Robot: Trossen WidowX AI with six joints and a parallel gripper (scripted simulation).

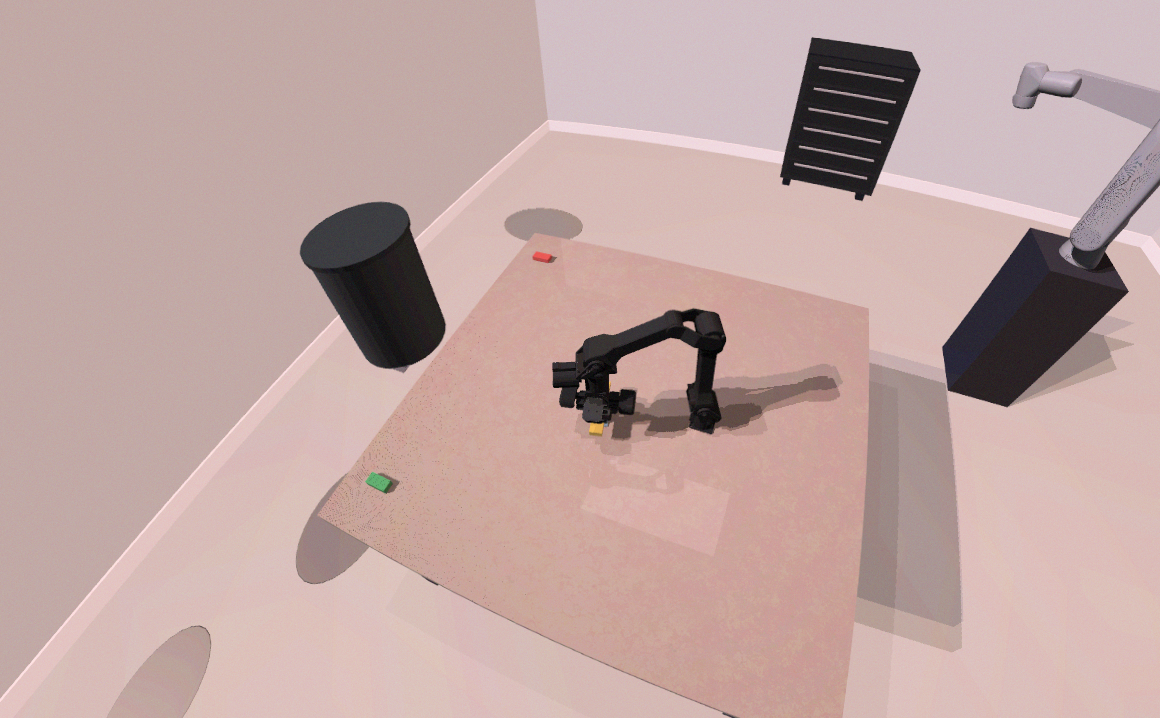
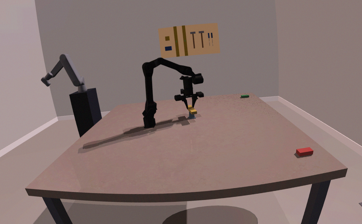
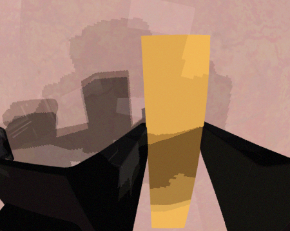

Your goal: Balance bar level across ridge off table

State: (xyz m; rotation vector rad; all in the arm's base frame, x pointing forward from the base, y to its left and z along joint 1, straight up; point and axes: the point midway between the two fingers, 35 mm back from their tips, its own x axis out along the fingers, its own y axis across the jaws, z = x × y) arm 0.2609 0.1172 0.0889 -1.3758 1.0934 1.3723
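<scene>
My gripper tip is 10 mm short of the yellow bar and 30 mm to the left of it. The rest, counted from my gripper tip: red block: 480 mm ahead, 620 mm to the right, 50 mm below; then green block: 480 mm ahead, 380 mm to the left, 50 mm below.
</scene>
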